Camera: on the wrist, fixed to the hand. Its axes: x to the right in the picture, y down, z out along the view.
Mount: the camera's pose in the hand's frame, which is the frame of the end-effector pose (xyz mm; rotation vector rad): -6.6 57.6 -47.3 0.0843 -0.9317 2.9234
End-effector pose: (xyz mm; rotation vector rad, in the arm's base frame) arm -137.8 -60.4 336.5 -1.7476 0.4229 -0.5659
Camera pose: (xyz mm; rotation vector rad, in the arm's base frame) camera -169.8 -108.3 288.7 0.2308 1.4019 2.0243
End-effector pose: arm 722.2 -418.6 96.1 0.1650 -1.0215 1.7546
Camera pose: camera 693.8 -395.1 31.0 0.3569 0.4702 -1.1039
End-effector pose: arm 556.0 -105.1 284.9 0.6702 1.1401 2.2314
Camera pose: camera 516.8 -164.8 307.3 -1.5188 0.6362 -0.4536
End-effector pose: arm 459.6 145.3 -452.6 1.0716 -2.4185 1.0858
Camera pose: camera 420.2 208.9 -454.2 1.5327 0.9570 -0.1331
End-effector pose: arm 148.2 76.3 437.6 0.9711 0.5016 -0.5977
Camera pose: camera 175.9 143.8 454.3 0.4584 -1.7535 1.5988
